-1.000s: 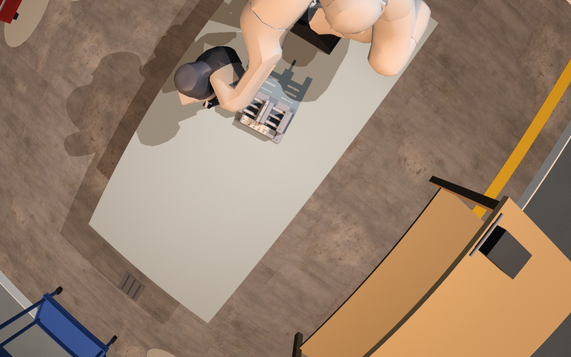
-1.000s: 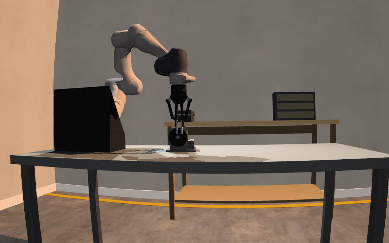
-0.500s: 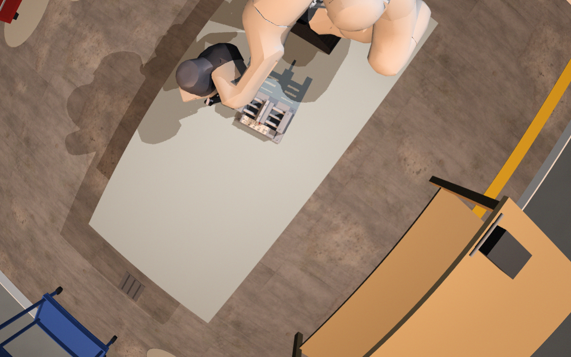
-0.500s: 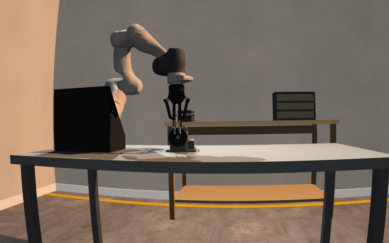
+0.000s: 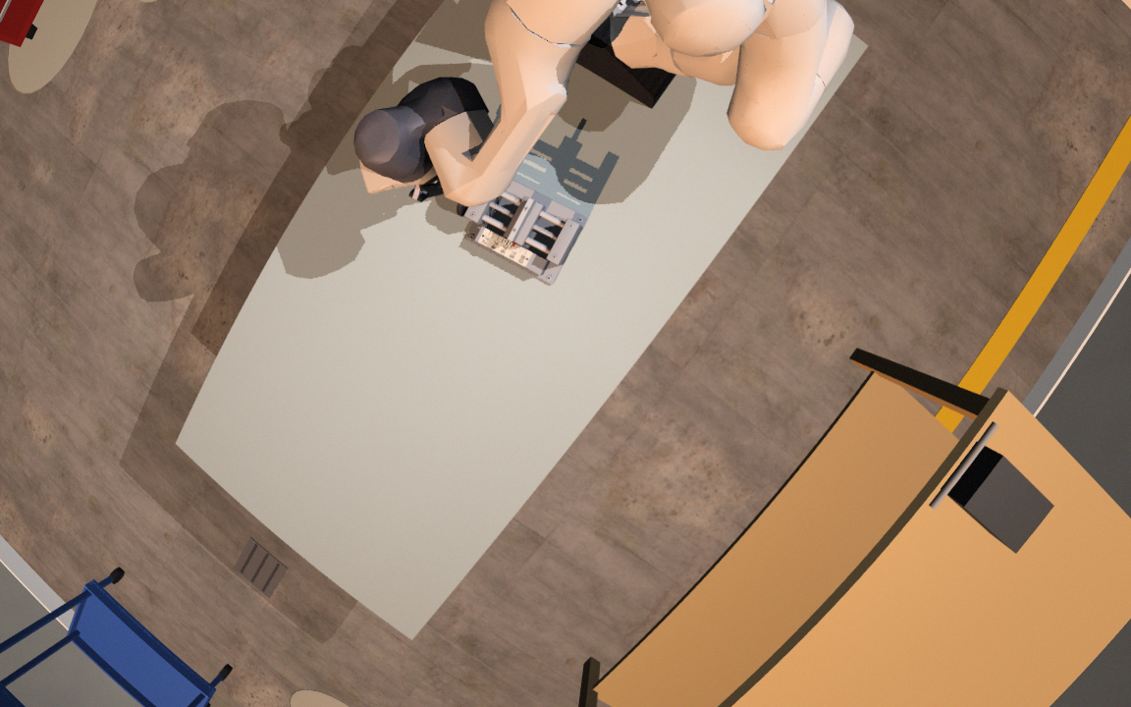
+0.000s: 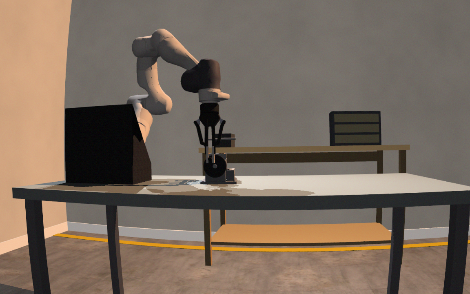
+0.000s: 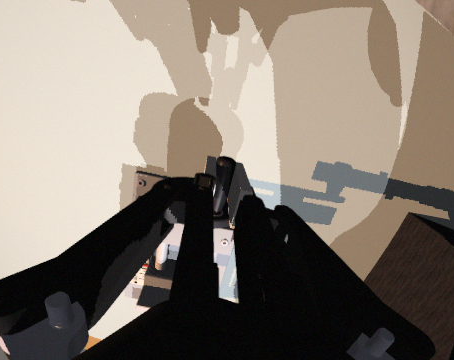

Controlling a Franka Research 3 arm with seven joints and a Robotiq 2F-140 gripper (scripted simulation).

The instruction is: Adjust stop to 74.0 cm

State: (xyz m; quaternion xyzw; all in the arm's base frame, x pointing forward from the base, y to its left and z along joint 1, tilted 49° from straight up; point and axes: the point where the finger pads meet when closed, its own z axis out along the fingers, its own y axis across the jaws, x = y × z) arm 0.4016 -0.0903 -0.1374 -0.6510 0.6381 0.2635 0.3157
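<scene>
Right now the black handwheel is 20 mm to the left of my hand and 20 mm below it.
</scene>
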